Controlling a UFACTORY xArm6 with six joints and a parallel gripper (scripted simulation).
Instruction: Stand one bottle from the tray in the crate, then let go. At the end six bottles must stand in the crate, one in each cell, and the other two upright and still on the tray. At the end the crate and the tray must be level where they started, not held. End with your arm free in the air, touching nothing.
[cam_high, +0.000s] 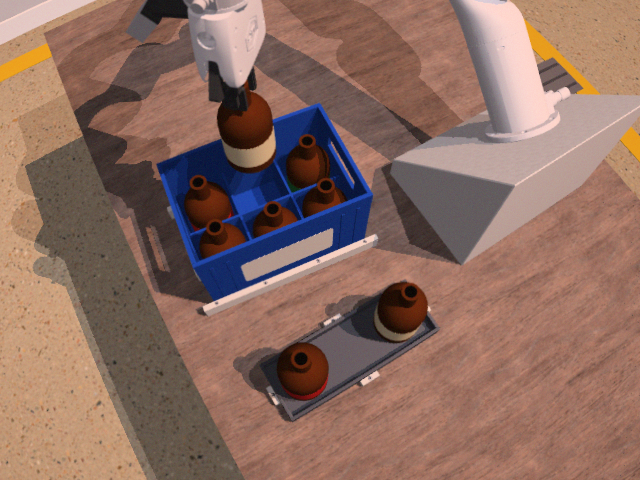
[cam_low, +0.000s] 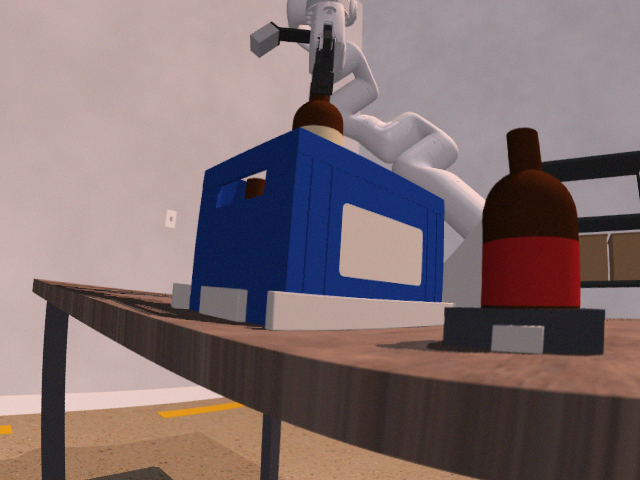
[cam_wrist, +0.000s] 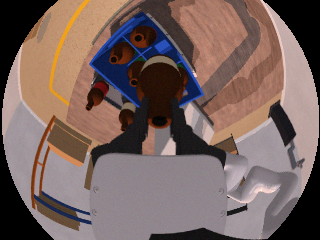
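Now: the blue crate 4 cm to the left of my hand and 25 cm below it. From my hand the other things lie so: grey tray (3 cm behind, 29 cm to the left, 33 cm below); cream-labelled bottle (11 cm behind, 28 cm to the left, 25 cm below); red-labelled bottle (6 cm ahead, 30 cm to the left, 25 cm below).
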